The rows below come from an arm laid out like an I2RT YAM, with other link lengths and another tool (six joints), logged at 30 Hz.
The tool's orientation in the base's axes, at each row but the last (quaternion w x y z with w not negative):
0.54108, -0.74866, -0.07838, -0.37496
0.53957, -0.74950, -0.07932, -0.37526
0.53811, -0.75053, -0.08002, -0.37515
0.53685, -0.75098, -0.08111, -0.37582
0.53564, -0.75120, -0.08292, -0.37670
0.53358, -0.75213, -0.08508, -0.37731
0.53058, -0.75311, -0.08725, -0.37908
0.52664, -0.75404, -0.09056, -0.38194
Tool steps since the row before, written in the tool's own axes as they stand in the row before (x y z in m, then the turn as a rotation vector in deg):
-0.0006, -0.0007, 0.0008, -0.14, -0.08, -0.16
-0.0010, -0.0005, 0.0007, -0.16, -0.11, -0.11
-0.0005, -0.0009, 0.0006, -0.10, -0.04, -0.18
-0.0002, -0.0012, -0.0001, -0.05, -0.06, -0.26
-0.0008, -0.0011, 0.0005, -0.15, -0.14, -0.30
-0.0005, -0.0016, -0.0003, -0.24, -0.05, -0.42
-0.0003, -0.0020, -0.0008, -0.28, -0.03, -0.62
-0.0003, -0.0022, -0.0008, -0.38, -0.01, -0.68
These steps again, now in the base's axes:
-0.0004, 0.0011, 0.0000, -0.22, -0.07, -0.01
-0.0006, 0.0011, -0.0004, -0.22, -0.01, -0.01
-0.0005, 0.0010, 0.0003, -0.18, -0.11, -0.01
-0.0008, 0.0005, 0.0008, -0.19, -0.19, 0.05
-0.0009, 0.0011, 0.0002, -0.32, -0.16, 0.05
-0.0013, 0.0005, 0.0009, -0.39, -0.28, -0.06
-0.0017, 0.0002, 0.0014, -0.51, -0.45, -0.07
-0.0018, 0.0003, 0.0015, -0.60, -0.48, -0.14

